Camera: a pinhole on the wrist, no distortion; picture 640 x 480 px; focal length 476.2 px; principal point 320.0 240.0 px. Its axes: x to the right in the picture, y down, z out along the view. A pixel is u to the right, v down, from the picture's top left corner.
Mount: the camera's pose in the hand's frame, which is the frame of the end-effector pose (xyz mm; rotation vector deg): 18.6 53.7 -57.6 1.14 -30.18 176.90
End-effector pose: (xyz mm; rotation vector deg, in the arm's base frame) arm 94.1 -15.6 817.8 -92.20 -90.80 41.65
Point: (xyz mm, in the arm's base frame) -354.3 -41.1 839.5
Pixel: 394.3 406.0
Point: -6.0 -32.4 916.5
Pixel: outside the picture
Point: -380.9 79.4 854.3
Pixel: 282.6 403.7
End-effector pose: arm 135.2 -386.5 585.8 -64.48 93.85 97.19
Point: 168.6 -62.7 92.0
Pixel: 26.5 453.4
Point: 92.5 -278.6 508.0
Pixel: 202.2 266.6
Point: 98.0 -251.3 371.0
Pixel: 31.4 380.2
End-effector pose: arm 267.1 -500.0 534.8 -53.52 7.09 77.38
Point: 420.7 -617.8 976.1
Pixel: outside the picture
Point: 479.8 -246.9 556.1
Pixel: outside the picture
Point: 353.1 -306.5 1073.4
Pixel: 447.2 419.6
